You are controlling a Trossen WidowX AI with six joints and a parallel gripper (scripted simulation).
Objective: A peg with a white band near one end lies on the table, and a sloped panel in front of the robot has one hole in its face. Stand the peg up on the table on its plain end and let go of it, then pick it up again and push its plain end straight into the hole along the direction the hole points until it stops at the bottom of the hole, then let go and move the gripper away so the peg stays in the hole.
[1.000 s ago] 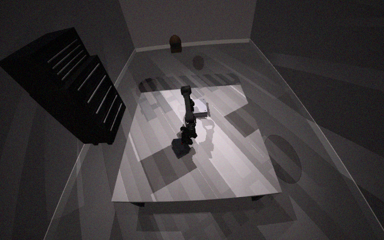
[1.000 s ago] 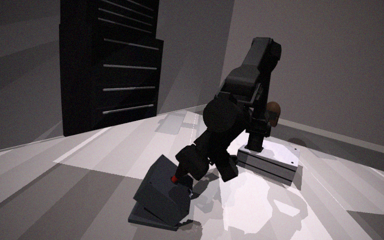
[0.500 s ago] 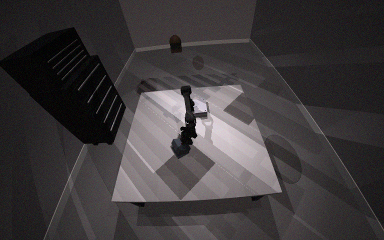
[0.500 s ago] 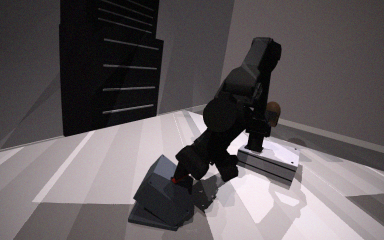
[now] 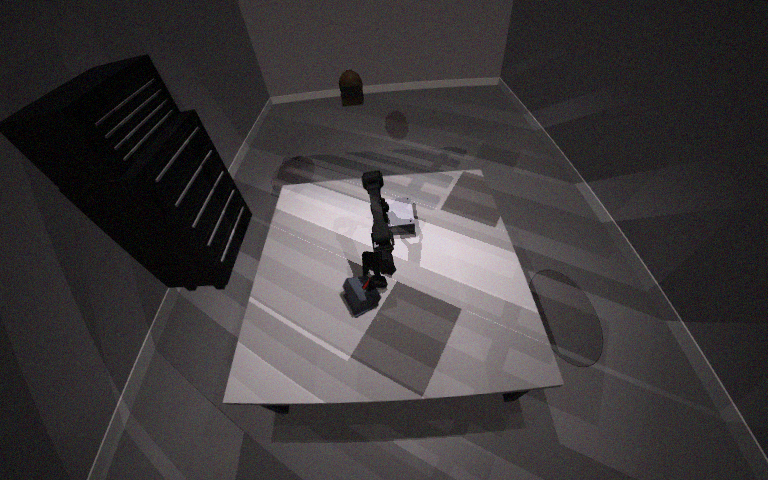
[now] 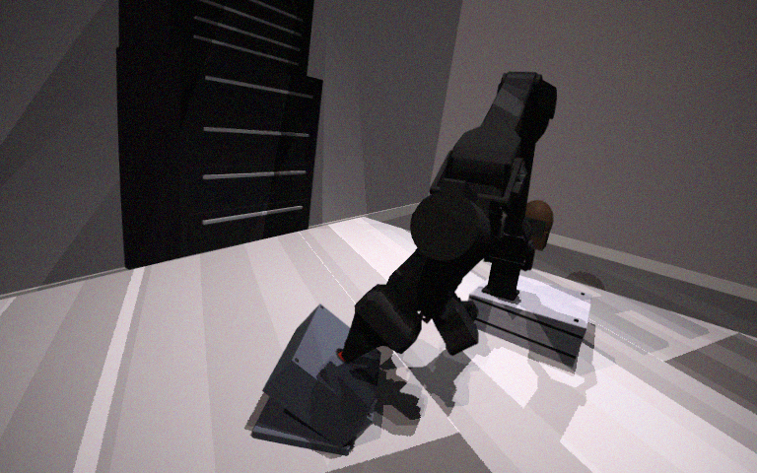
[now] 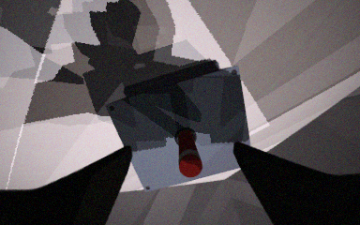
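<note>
Right now my gripper tip is 10 mm to the right of the red peg and 10 mm below it. Also, from my gripper tip: grey sloped panel: 20 mm ahead, 30 mm to the right, 40 mm below.
</note>
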